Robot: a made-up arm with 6 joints.
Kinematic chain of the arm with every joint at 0, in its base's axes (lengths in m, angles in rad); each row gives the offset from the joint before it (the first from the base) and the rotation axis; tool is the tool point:
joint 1: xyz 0 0 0.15 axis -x
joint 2: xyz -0.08 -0.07 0 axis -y
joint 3: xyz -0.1 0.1 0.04 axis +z
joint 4: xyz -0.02 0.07 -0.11 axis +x
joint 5: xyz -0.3 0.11 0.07 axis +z
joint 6: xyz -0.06 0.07 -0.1 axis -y
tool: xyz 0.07 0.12 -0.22
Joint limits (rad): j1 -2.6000..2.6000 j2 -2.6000..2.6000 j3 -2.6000..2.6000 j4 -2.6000..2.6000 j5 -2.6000..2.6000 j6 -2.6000..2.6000
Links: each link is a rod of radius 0.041 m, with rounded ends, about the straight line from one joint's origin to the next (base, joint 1, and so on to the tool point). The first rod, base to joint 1, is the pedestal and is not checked.
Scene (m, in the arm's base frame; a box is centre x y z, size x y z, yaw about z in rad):
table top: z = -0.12
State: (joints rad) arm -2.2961 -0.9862 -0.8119 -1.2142 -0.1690 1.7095
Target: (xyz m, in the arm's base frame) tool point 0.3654 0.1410 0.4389
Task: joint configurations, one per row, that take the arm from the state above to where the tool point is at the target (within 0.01 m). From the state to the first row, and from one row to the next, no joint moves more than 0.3 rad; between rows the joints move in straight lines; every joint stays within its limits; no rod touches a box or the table.
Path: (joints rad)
1: -2.0879 -1.2552 -0.6806 -0.9494 -0.1324 1.8305
2: -1.8797 -1.5241 -0.5493 -0.6847 -0.0958 1.9516
3: -1.6714 -1.7931 -0.4181 -0.4199 -0.0592 2.0726
4: -1.4632 -2.0621 -0.2868 -0.1551 -0.0226 2.1936
5: -1.2550 -2.3310 -0.1555 0.1097 0.0140 2.3146
6: -1.0468 -2.6000 -0.0242 0.3744 0.0506 2.4357

